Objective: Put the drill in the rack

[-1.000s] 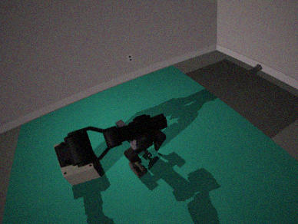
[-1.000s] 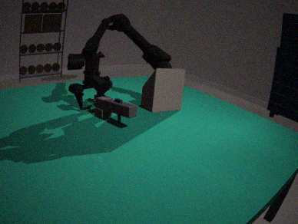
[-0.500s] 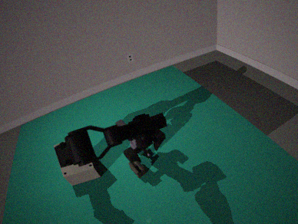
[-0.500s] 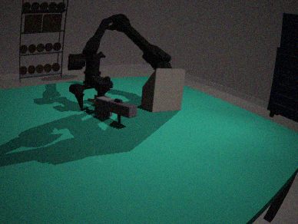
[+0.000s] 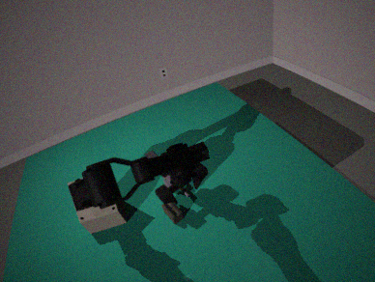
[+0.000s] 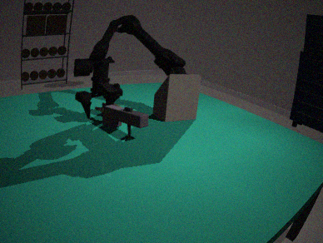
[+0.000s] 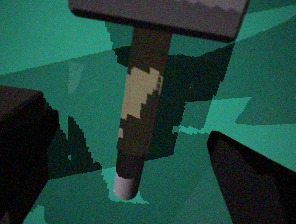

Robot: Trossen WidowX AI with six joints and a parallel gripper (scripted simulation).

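The drill lies 40 mm to the left of my gripper tip, 30 mm above it and 20 mm behind it. From my gripper tip the other things lie so: grey housing: 130 mm to the left, 50 mm behind, 40 mm above; then dark brown block: 60 mm behind, 50 mm to the right, 10 mm above; then small dark key: 150 mm to the left, 60 mm behind, 40 mm above.
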